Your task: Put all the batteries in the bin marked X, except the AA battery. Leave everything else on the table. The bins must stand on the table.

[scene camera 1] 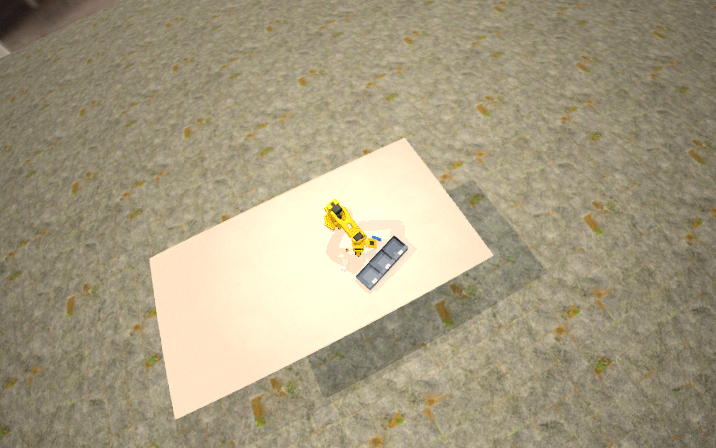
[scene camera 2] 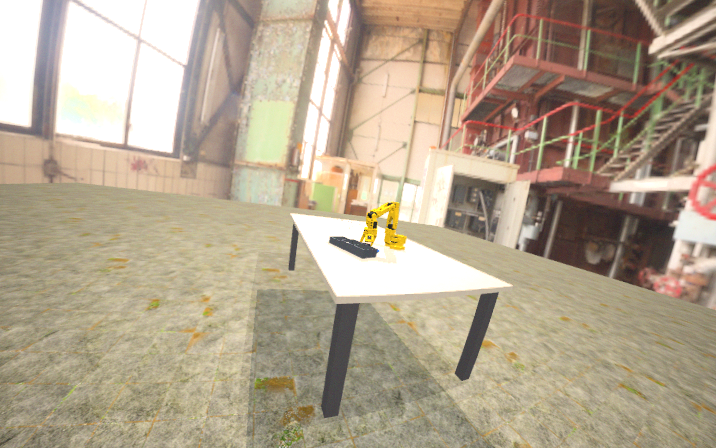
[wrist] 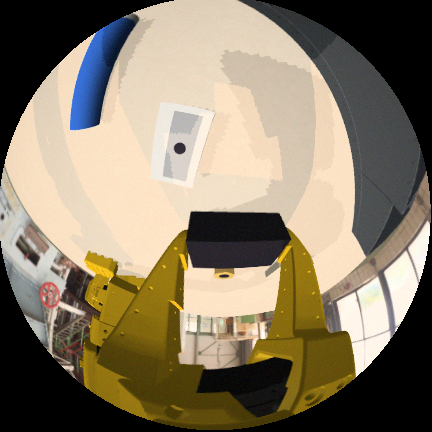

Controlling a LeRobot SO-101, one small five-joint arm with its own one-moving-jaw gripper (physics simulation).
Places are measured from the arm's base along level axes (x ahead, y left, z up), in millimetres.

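Pixels of known places: end effector, tool point: point(scene camera 1: 358, 245) point(wrist: 191, 237); arm's base, origin of the base link: point(scene camera 1: 337, 223) point(scene camera 2: 391, 247) point(wrist: 122, 270).
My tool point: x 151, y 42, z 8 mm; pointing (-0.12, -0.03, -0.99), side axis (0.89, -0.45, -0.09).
Note:
For each thing: its top centre in the pictures, then the offset to it from my tool point. "*": a spot on its surface instead. Level surfaces: height alone.
- black block, middle of its top: point(wrist: 239, 257) dy -12, dx +21, dz +11 mm
- blue cylindrical battery, middle of its top: point(scene camera 1: 376, 237) dy +90, dx +11, dz +6 mm
- dark three-compartment bin row, surface spot: point(scene camera 2: 351, 247) * dy +117, dx +150, dz +19 mm
- black dot, surface spot: point(wrist: 179, 148) * dy +40, dx +21, dz +3 mm
- small brass nut, middle of its top: point(wrist: 223, 275) dy -57, dx -5, dz +1 mm
- pale piece, middle of its top: point(wrist: 291, 271) dy -96, dx +54, dz -1 mm
- table, its level: dz -8 mm
My gripper point(scene camera 1: 358, 253) point(scene camera 2: 368, 242) point(wrist: 237, 237) is low over the table in front of the arm, its jaws pressing on the two sides of a black block point(wrist: 237, 252). Whether the block touches the table is not clear. A blue cylindrical battery point(scene camera 1: 375, 238) point(wrist: 95, 75) lies on the table, at the upper left in the wrist view. A dark three-compartment bin row point(scene camera 1: 374, 268) point(scene camera 2: 351, 247) point(wrist: 382, 130) stands on the table past the gripper. Its pale labels are too small to read in scene camera 1, so the X bin cannot be told.
A flat white rectangular piece with a grey inset and black dot point(wrist: 179, 148) lies between the battery and the gripper. A small brass nut point(wrist: 224, 274) shows beyond the block, between the jaws. A pale piece point(wrist: 272, 269) is partly hidden by the right jaw. The table point(scene camera 1: 237, 295) point(scene camera 2: 417, 274) carries everything.

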